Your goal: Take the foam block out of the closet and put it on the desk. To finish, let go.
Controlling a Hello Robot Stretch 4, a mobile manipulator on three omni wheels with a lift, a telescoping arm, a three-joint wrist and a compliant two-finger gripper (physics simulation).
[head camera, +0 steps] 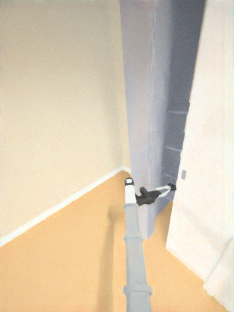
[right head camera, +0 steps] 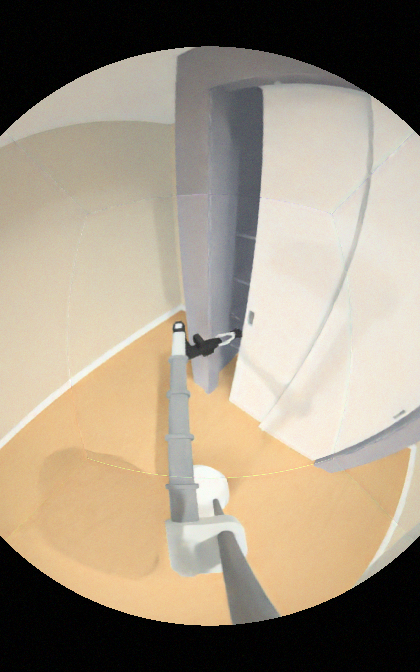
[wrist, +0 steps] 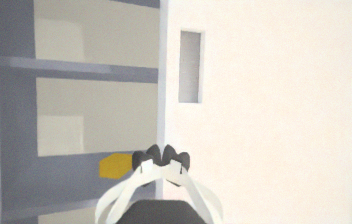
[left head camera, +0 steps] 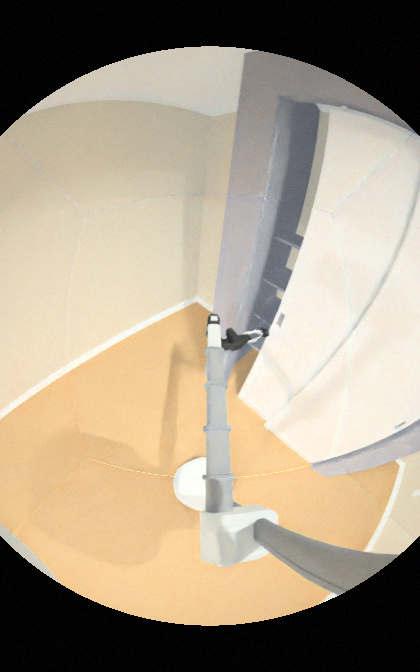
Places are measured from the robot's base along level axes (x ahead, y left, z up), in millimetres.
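Pixels of known places: gripper, fingertip midpoint: [head camera: 174, 185] [wrist: 161, 157].
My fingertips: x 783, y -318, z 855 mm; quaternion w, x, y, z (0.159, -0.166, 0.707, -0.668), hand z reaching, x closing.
Ahead of a thing's pixels: the offset from my fingertips to its top centre. "spot": to the spot under its first point.
The foam block {dx +303, dy -307, dz -127 mm} [wrist: 115, 166] is a yellow piece on a closet shelf in the wrist view, left of my fingertips; its right end is partly hidden by a finger. My gripper [head camera: 172, 187] [left head camera: 264, 332] [right head camera: 238, 333] [wrist: 161, 157] is shut, its fingertips together with nothing seen between them. It is at the closet opening, in front of the sliding door's left edge. The closet [head camera: 137, 100] [left head camera: 240, 225] [right head camera: 194, 250] [wrist: 95, 70] is grey-blue with several shelves, and is open on its left side. The desk does not show in these views.
The white sliding door [head camera: 210, 125] [left head camera: 345, 250] [right head camera: 300, 210] [wrist: 275, 110] covers the closet to the right of the opening. It has a recessed handle {spot: dx -15, dy -43, dz +109 mm} [head camera: 184, 174] [left head camera: 281, 320] [right head camera: 251, 317] [wrist: 190, 67]. A beige wall [head camera: 55, 110] [left head camera: 135, 240] [right head camera: 120, 220] stands to the left.
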